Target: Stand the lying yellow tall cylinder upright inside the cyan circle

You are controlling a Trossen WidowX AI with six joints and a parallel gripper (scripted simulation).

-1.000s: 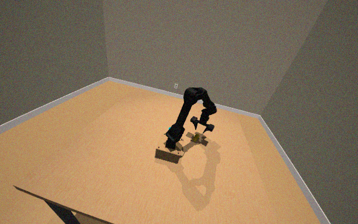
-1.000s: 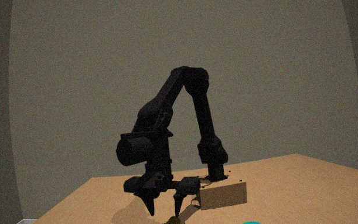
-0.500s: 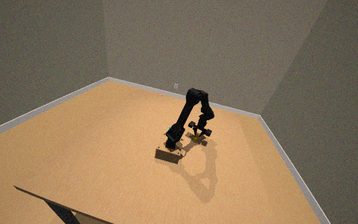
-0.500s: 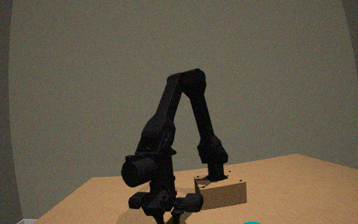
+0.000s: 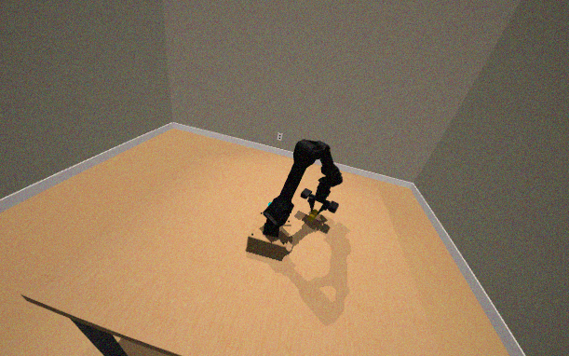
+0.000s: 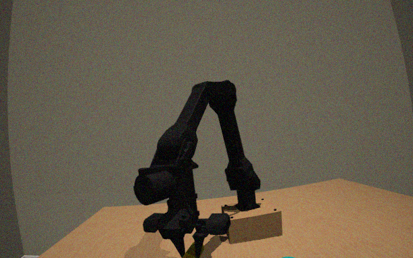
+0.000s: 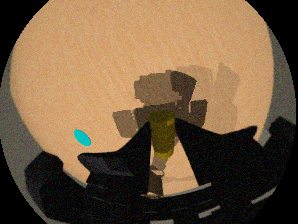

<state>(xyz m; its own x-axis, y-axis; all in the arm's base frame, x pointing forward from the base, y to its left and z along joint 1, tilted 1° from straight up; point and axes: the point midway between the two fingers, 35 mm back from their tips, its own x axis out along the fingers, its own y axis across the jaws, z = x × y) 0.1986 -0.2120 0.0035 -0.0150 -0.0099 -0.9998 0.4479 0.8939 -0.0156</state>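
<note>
The cyan circle is 5 cm ahead of my gripper tip, 21 cm to the left of it and 4 cm below it. Round my gripper tip: yellow tall cylinder: 2 cm behind, 1 cm to the left.
</note>
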